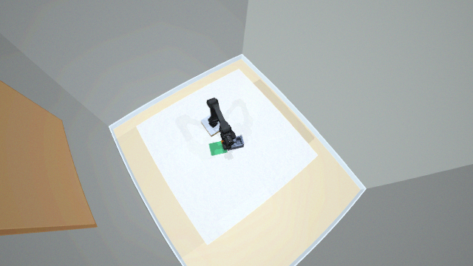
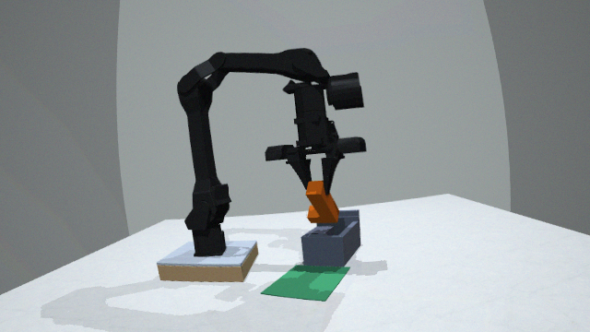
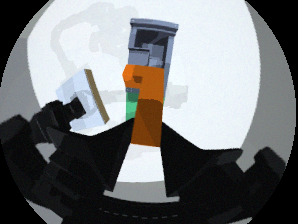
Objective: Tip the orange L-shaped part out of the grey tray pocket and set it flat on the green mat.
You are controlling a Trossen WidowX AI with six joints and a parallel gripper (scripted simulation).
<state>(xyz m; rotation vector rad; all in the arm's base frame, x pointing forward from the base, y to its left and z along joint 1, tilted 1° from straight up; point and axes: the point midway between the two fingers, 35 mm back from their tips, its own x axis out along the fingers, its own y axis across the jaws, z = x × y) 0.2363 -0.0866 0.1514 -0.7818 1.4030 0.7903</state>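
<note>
My gripper tip is now 170 mm above the green mat, 50 mm to the left of it and 40 mm past it. Round my gripper tip: orange L-shaped part 40 mm to the left, 30 mm below; then grey tray 170 mm below, 90 mm to the left, 40 mm ahead.
</note>
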